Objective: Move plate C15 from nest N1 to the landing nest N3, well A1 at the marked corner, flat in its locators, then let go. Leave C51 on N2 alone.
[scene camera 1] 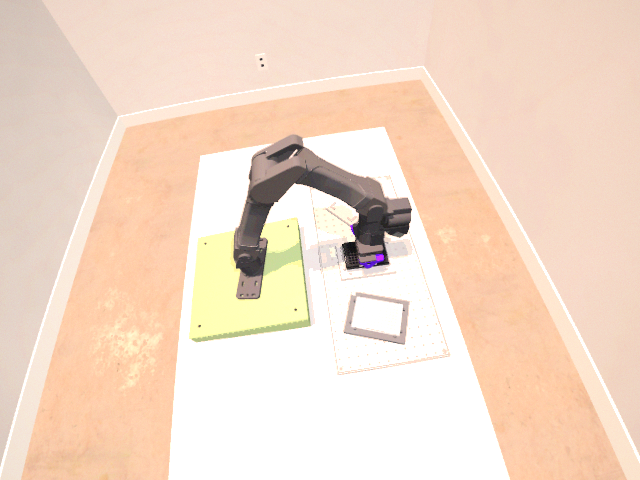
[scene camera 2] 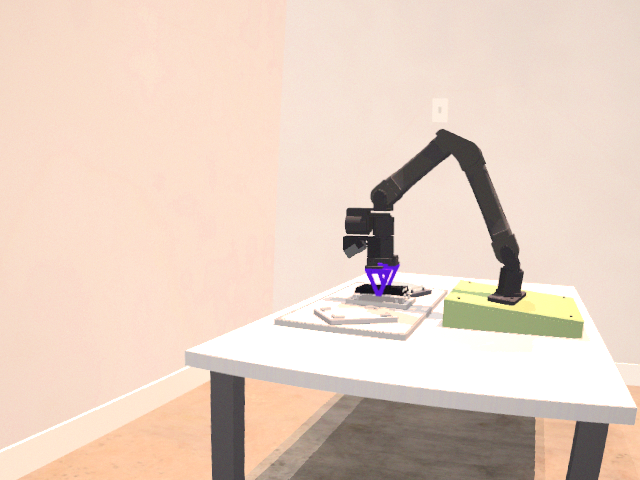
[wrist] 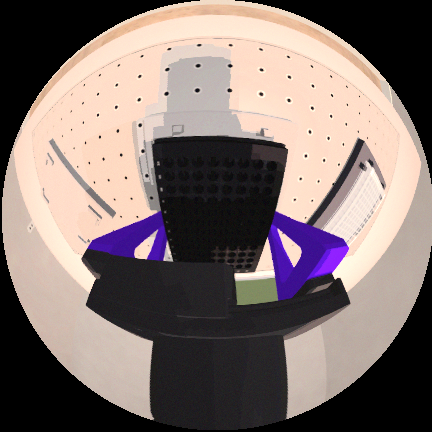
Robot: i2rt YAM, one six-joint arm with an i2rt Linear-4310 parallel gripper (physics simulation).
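The black well plate C15 (scene camera 1: 351,255) (scene camera 2: 364,289) (wrist: 220,200) is level between the purple fingers of my gripper (scene camera 1: 361,246) (scene camera 2: 383,290) (wrist: 217,214), which is shut on its sides. The plate is slightly above the middle nest N1 (scene camera 1: 368,275) (wrist: 225,129). The landing nest N3 (scene camera 1: 341,214) (scene camera 2: 356,319) (wrist: 82,180) is the pale, angled frame left in the wrist view, without a plate. The white plate C51 (scene camera 1: 378,315) (wrist: 362,205) sits in the grey nest N2 (scene camera 1: 374,335) at the right in the wrist view. The marked corner and well A1 cannot be made out.
The nests stand on a perforated board (scene camera 1: 392,356) (scene camera 2: 341,330) on the white table (scene camera 1: 310,413) (scene camera 2: 413,379). The arm's base stands on a yellow-green block (scene camera 1: 222,310) (scene camera 2: 506,322) beside the board. The arm hides part of N3 in scene camera 1.
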